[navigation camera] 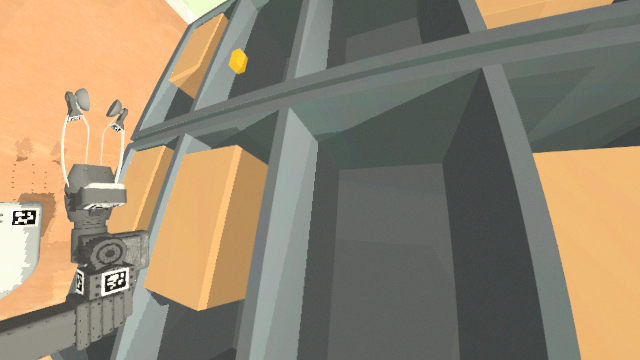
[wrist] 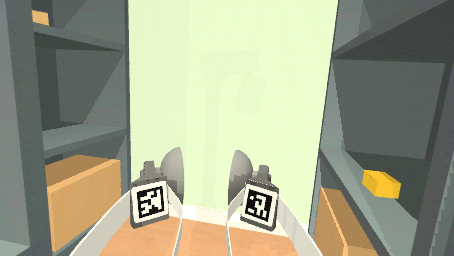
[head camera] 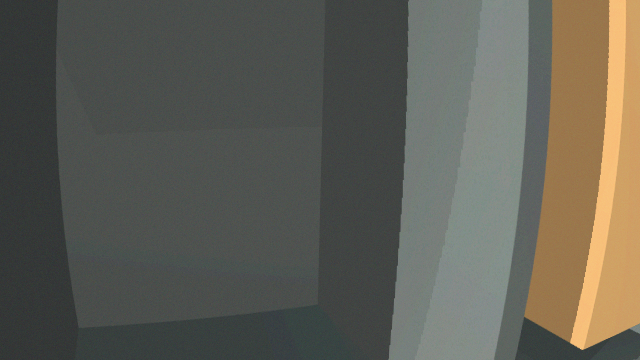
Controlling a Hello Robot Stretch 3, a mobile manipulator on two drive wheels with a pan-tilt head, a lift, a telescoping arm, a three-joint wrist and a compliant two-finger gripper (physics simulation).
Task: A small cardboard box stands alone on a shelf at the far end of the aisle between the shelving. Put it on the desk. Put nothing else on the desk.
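Places are measured from the robot's base along level axes (x ahead, y left, z up), in centimetres.
Pixels of known places: gripper, fingertip midpoint: (navigation camera: 100, 94).
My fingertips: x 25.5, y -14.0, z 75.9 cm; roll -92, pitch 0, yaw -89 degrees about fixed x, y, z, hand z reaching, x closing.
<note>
Ahead of a thing's pixels: the offset from my fingertips to its top centre. "spot": to the spot under its first point.
A small yellow box {dx +48.1, dy -50.3, dz -18.0 cm} (navigation camera: 238, 61) (wrist: 381, 184) sits alone on a shelf board in the far shelf unit, near its front edge. In the wrist view it is at the right, beyond and to the right of the fingers. My gripper (navigation camera: 99, 104) (wrist: 207, 168) is open and empty, with its fingers apart over the aisle, pointing toward the far wall. It is well short of the yellow box and not touching it. The box does not show in the head camera view. The desk does not show in these views.
Large cardboard boxes {spot: dx -28.6, dy -29.8, dz +4.5 cm} (head camera: 575, 150) (navigation camera: 200, 225) (wrist: 85, 200) stand in compartments on both sides of the aisle. Grey shelf uprights and boards (navigation camera: 520, 175) (wrist: 20, 125) line it. The pale green wall (wrist: 225, 100) closes the far end. The white robot base (navigation camera: 17, 245) shows at the left.
</note>
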